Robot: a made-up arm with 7 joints. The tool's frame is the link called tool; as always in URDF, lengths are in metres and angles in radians. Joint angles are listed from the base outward.
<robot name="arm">
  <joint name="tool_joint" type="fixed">
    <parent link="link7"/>
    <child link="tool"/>
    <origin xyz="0 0 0" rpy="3.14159 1.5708 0"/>
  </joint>
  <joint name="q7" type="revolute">
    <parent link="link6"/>
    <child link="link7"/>
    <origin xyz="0 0 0" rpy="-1.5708 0 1.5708"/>
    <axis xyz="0 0 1"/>
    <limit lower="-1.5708" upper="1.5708"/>
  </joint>
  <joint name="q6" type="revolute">
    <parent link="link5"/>
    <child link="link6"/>
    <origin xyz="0 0 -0.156" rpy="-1.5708 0 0"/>
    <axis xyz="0 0 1"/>
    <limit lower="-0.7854" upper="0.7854"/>
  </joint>
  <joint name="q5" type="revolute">
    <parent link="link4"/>
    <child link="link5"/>
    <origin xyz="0 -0.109 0" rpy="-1.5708 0 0"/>
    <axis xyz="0 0 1"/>
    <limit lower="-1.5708" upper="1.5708"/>
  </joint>
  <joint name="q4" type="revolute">
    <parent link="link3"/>
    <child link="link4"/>
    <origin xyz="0 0 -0.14" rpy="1.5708 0 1.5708"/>
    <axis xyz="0 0 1"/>
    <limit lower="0" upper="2.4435"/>
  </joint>
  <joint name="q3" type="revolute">
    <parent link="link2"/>
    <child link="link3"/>
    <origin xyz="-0.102 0 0" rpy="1.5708 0 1.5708"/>
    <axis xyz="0 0 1"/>
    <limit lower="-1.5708" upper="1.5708"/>
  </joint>
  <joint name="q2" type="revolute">
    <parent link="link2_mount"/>
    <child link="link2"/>
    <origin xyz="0 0 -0.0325" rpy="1.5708 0 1.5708"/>
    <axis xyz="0 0 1"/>
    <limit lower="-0.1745" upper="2"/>
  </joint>
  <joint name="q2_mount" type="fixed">
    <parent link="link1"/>
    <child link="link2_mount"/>
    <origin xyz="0 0 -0.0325"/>
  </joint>
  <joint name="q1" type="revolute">
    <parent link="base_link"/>
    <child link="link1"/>
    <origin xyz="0 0.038 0" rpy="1.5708 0 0"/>
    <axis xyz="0 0 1"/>
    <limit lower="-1.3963" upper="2"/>
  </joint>
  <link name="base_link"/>
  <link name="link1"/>
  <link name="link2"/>
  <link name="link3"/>
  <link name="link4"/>
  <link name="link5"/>
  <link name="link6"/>
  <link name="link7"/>
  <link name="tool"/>
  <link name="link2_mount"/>
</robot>
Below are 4 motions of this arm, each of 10 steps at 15 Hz.
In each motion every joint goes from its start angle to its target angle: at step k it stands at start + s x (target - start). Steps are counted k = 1, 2, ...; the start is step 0. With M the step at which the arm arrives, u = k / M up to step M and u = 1 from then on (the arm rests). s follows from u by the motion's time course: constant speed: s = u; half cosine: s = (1 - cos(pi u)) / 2; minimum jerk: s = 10 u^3 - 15 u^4 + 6 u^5.
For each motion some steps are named. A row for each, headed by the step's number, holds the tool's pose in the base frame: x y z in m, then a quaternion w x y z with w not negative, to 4 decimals.
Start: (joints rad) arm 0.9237 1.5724 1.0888 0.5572 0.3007 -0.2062 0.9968
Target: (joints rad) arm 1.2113 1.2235 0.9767 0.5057 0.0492 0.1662 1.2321
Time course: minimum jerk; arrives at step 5
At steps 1, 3, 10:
1: -0.0539 0.5725 0.1203 0.2790 0.3722 -0.8845 0.0360
3: 0.0319 0.5878 0.0623 0.3831 0.1624 -0.9073 0.0603
10: 0.0826 0.5847 0.0457 0.4185 0.0458 -0.9054 0.0540

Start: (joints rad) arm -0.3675 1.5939 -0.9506 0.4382 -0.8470 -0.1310 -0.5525
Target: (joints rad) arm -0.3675 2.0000 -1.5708 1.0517 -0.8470 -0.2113 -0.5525
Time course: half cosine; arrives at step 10
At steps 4, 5, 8, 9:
4: 0.0333 0.5739 -0.0897 0.2708 0.2271 0.2006 -0.9137
5: 0.0264 0.5670 -0.0839 0.2660 0.1731 0.1981 -0.9274
8: -0.0085 0.5450 -0.0586 0.2826 0.0299 0.2009 -0.9375
9: -0.0165 0.5401 -0.0525 0.2898 0.0055 0.2025 -0.9354

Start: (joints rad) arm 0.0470 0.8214 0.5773 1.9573 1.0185 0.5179 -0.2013
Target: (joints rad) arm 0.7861 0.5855 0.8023 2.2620 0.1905 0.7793 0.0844
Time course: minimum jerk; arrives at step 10
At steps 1, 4, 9, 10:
1: 0.2048 0.2980 0.0124 0.6246 0.0427 -0.7713 0.1149
4: 0.1771 0.2878 0.0606 0.5195 0.1208 -0.8411 0.0895
9: 0.0872 0.2660 0.1145 0.2919 0.2868 -0.8942 0.1813
10: 0.0860 0.2657 0.1147 0.2892 0.2883 -0.8941 0.1837

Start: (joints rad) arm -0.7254 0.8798 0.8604 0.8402 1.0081 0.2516 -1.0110
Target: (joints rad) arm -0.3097 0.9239 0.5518 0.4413 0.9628 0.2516 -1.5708
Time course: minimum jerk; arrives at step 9
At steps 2, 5, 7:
2: -0.0031 0.5217 -0.2048 0.5042 0.6532 -0.0910 0.5575
5: 0.0077 0.5233 -0.2407 0.4115 0.7094 0.0465 0.5703
7: 0.0158 0.5232 -0.2574 0.3506 0.7397 0.1272 0.5602

